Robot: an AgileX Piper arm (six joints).
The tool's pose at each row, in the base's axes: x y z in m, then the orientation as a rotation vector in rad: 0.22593 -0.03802 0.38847 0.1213 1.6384 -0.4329; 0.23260 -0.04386 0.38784 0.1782 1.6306 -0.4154; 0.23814 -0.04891 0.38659 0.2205 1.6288 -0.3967; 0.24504 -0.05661 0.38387 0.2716 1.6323 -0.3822; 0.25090 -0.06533 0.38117 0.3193 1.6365 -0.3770; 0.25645 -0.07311 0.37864 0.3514 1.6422 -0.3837
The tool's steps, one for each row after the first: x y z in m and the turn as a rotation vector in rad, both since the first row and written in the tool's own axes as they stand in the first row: 0.00082 -0.00305 0.00831 0.0232 0.0032 0.0478; 0.00225 -0.00561 0.01532 0.0362 0.0097 0.0861; 0.00542 -0.00986 0.02460 0.0563 0.0240 0.1263; 0.00886 -0.01540 0.03327 0.0804 0.0392 0.1583; 0.01202 -0.02021 0.04131 0.1027 0.0530 0.1730
